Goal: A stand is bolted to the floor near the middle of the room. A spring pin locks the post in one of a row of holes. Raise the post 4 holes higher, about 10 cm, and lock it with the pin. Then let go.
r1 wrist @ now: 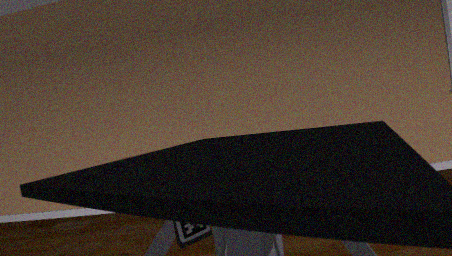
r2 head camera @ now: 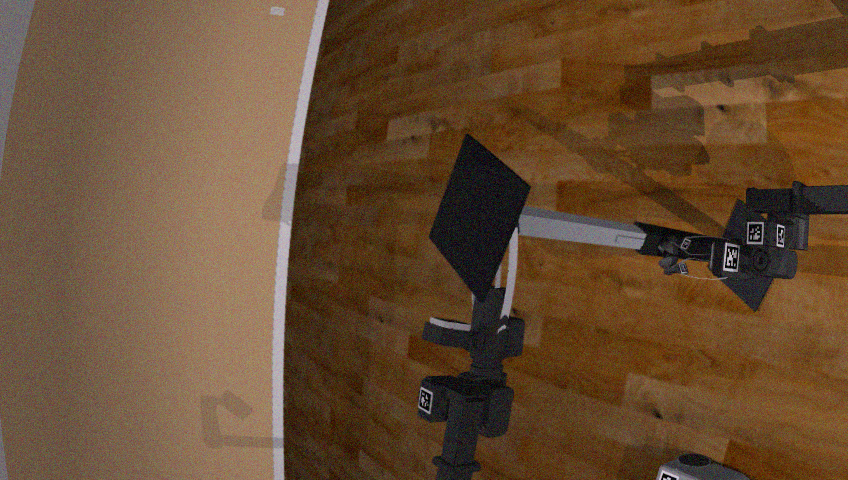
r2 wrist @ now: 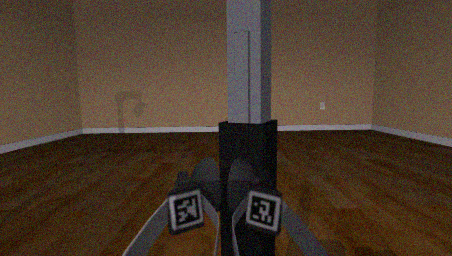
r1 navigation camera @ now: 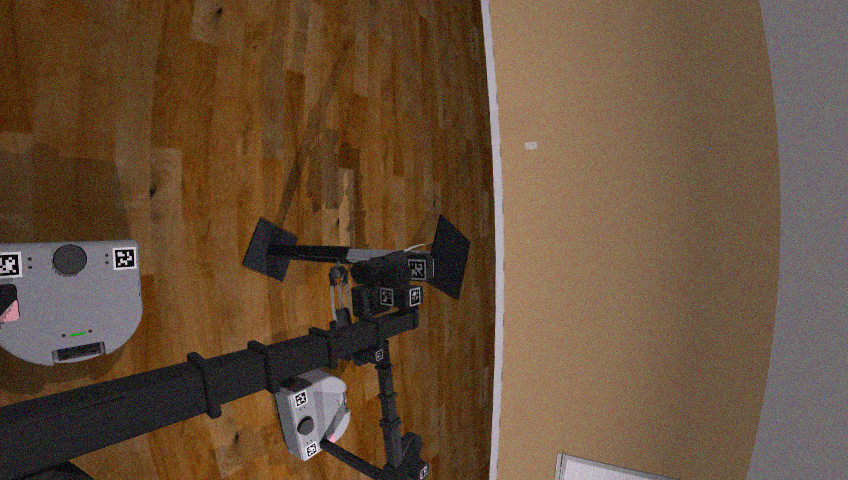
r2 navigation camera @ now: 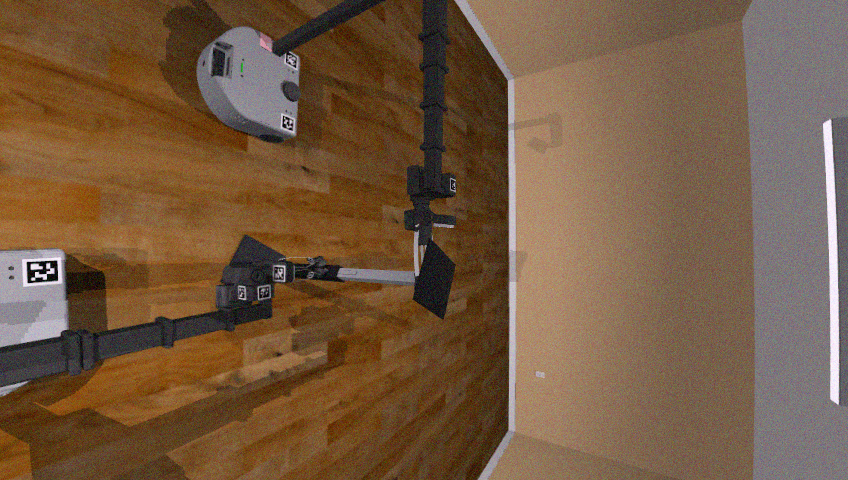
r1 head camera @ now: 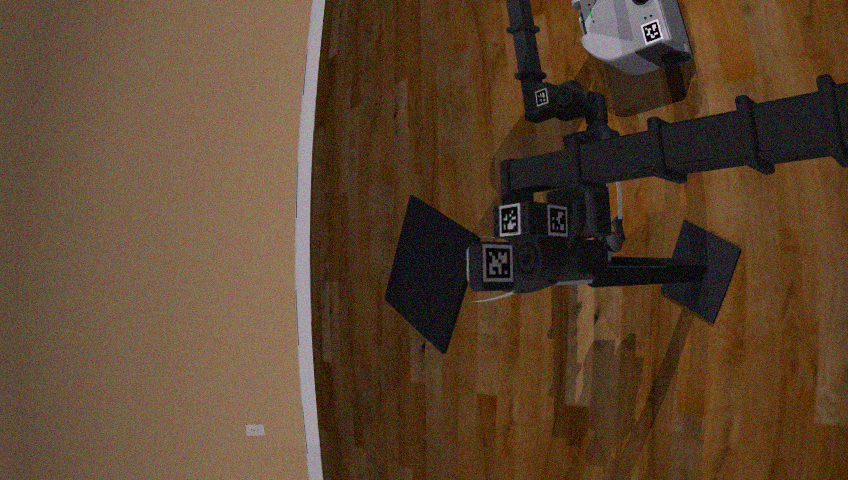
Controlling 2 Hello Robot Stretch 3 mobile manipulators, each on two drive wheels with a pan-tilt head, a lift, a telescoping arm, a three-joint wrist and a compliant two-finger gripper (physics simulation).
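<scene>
The stand's pale post rises upright from its black sleeve and carries a square black top plate. r1's gripper is under this plate, its fingers reaching to the upper post; the plate hides the fingertips and their opening. In the r1 wrist view a finger marker and pale links show below the plate's edge. r2's gripper is at the sleeve's upper part, shut on the pin's dark knob, which its fingertips largely hide. The hole row cannot be made out.
The stand's base plate lies on the floor. r1's arm and r2's arm come in from different sides. r1's base stands apart from the stand. A tan wall is beyond the stand.
</scene>
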